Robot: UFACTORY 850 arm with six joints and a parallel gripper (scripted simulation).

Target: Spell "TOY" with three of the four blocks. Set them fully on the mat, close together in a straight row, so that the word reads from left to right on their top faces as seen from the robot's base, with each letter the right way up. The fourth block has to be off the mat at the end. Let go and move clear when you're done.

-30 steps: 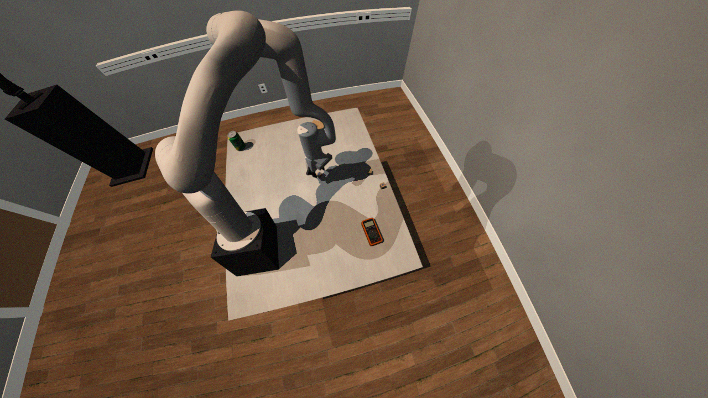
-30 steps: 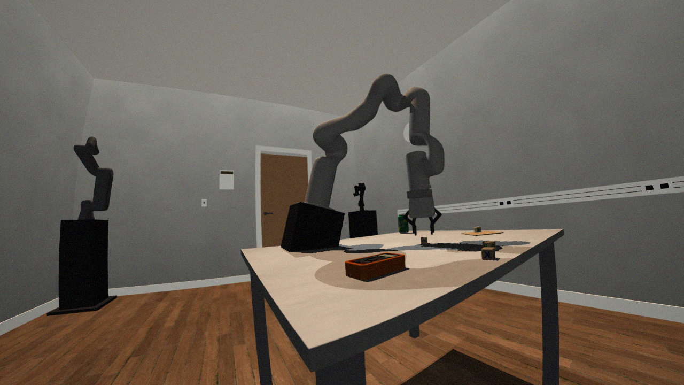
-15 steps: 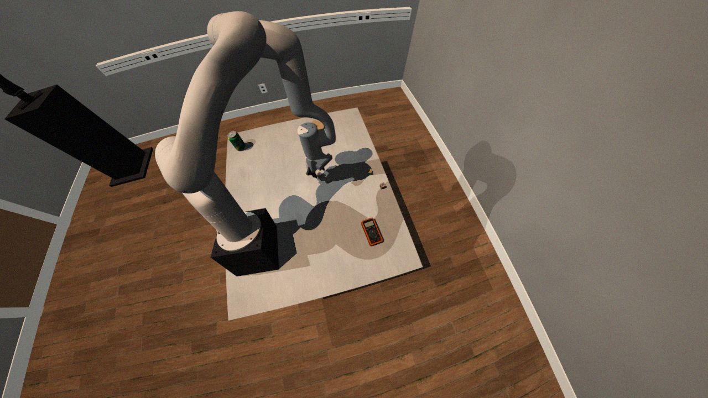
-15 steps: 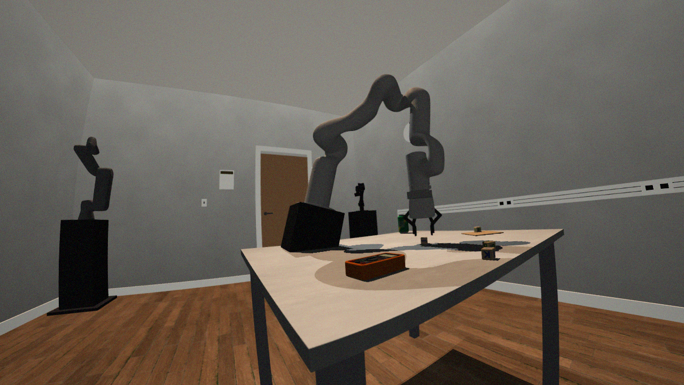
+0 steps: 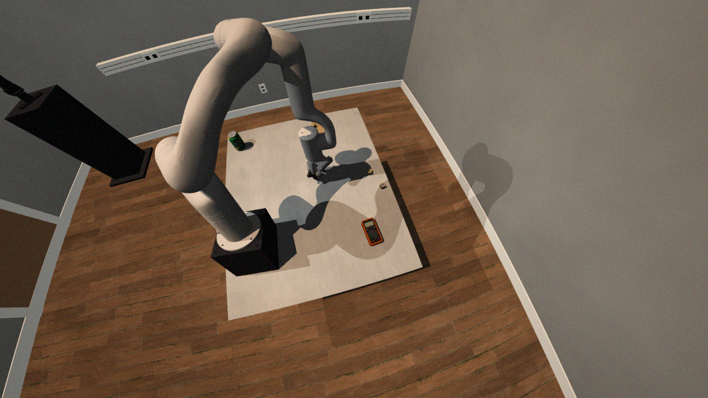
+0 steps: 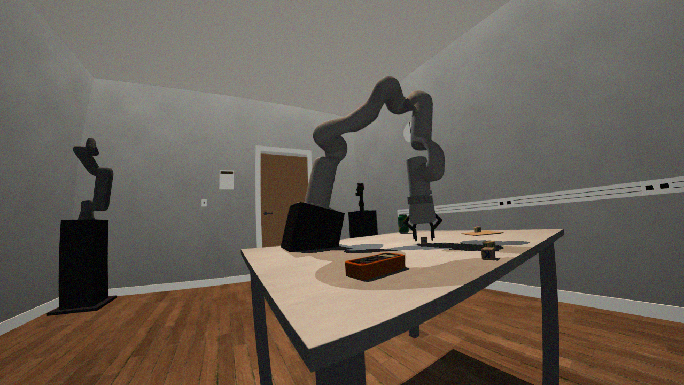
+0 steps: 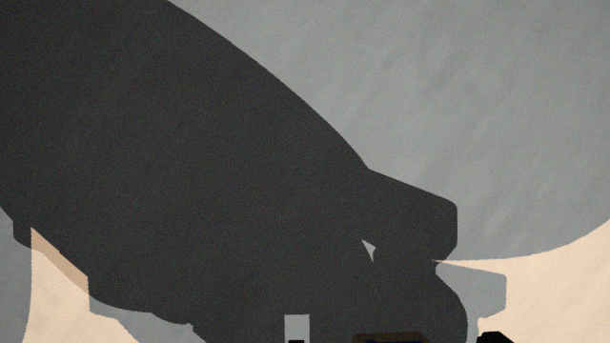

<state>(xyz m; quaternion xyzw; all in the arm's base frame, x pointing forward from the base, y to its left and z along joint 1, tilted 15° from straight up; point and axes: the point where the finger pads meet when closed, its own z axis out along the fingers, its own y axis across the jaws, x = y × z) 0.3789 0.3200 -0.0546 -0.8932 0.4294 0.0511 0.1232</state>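
My gripper is now 36 cm to the right of the tan square mat, 6 cm short of it and 3 cm above it. From my hand the other things lie so: orange multimeter (39 cm to the right, 19 cm ahead, 1 cm below); block (39 cm to the left, 3 cm ahead, 1 cm below); green soda can (46 cm behind, 35 cm to the left, 3 cm above).
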